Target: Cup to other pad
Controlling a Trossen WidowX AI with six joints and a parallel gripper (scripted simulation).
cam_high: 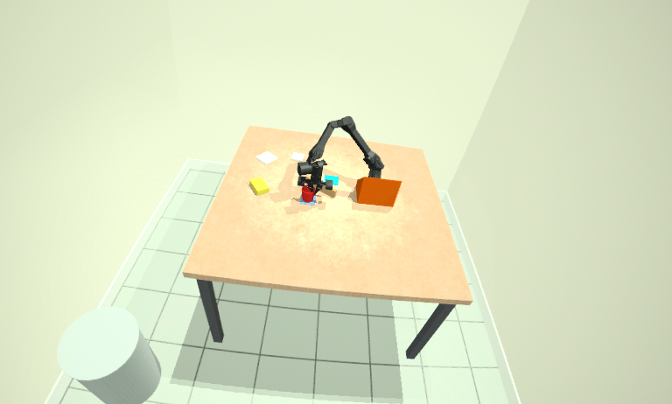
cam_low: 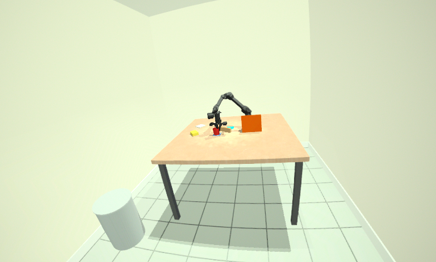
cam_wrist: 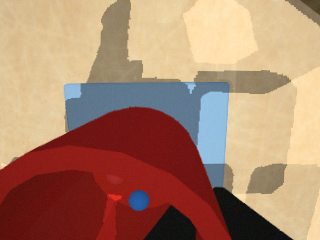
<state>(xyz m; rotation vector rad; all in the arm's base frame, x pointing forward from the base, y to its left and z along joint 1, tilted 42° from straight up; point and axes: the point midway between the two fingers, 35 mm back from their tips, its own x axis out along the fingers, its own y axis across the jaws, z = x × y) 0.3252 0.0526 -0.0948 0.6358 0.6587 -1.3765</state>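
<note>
The blue marble is 30 mm ahead of my gripper tip, 20 mm to the left of it and 20 mm below it. Round my gripper tip: red cup 30 mm ahead; blue pad 30 mm ahead, 50 mm below.
</note>
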